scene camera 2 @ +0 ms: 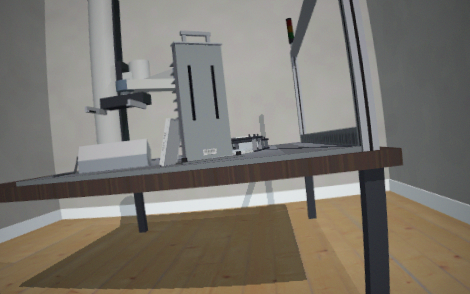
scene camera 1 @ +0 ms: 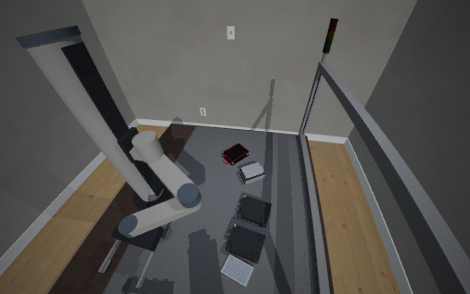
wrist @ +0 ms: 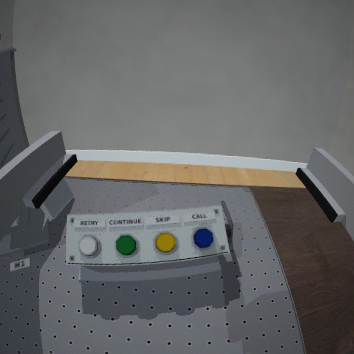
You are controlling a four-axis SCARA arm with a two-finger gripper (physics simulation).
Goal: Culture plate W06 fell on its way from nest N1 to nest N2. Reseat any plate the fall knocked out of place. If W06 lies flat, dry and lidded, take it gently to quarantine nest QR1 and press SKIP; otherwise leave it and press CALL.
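Seen in the pictures: gripper, between the fingertips: (scene camera 2: 106,105) (scene camera 1: 118,279) (wrist: 191,148); arm's base, origin of its link: (scene camera 1: 153,192).
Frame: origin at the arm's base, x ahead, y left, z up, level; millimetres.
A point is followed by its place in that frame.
Observation:
My gripper (scene camera 1: 125,265) (scene camera 2: 116,107) (wrist: 191,148) @(x 218, y -457, z 228 mm) is open and empty, raised above the board near the button box (scene camera 2: 114,156) @(x 280, y -562, z 53 mm) (wrist: 150,254) @(x 252, y -492, z 68 mm). The box carries a white RETRY, a green CONTINUE, a yellow SKIP button (wrist: 165,242) @(x 234, y -502, z 81 mm) and a blue CALL button (wrist: 203,238) @(x 186, y -511, z 81 mm). A white well plate (scene camera 1: 237,270) @(x 616, y -309, z 29 mm) lies flat beside the nearer of two dark nests (scene camera 1: 245,243) @(x 635, y -198, z 70 mm) (scene camera 1: 253,209) @(x 652, y -17, z 58 mm); its code and lid cannot be made out. Another pale plate (scene camera 2: 169,142) @(x 483, y -638, z 74 mm) stands tilted beside the tall plate hotel (scene camera 2: 205,100) @(x 586, y -593, z 179 mm). The red-edged nest (scene camera 1: 235,153) @(x 477, y 390, z 53 mm) shows a dark top.
A pale-topped block (scene camera 1: 252,171) @(x 618, y 223, z 82 mm) stands between the red-edged nest and the dark nests. A metal frame (scene camera 1: 370,125) @(x 979, y 32, z 620 mm) runs along the right side, with a signal tower (scene camera 1: 330,36) @(x 982, y 686, z 769 mm) (scene camera 2: 290,31) @(x 985, y 688, z 759 mm). In the wrist view, the hotel (wrist: 9,110) @(x 519, y -601, z 235 mm) shows at the left edge, above a small label (wrist: 20,264) @(x 485, y -454, z 15 mm).

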